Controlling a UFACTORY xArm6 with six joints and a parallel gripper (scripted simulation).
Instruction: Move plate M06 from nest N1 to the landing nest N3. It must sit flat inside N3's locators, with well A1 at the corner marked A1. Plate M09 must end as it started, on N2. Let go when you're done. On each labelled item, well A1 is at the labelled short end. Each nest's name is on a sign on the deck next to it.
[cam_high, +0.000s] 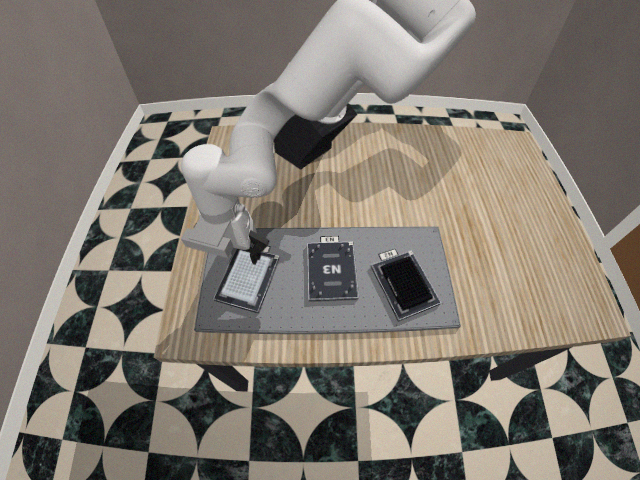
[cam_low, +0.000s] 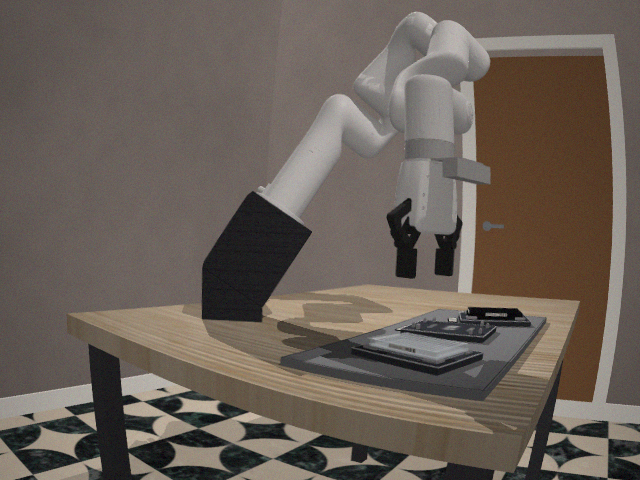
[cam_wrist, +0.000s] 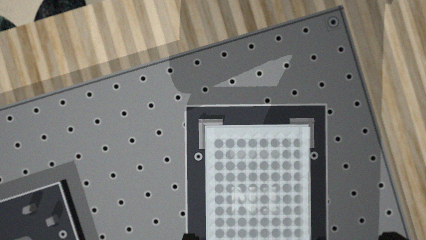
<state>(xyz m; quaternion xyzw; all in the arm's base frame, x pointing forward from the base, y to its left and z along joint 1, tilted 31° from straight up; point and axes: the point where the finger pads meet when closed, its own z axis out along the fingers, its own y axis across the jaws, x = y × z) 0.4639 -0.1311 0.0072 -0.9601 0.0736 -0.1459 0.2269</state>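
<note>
Now: hand 110 mm above the well plate M06. From my hand the other things lie so: nest N3: 210 mm to the left, 130 mm below, 60 mm behind; then black plate M09: 400 mm to the left, 110 mm below, 50 mm behind; then nest N1: 130 mm below.
</note>
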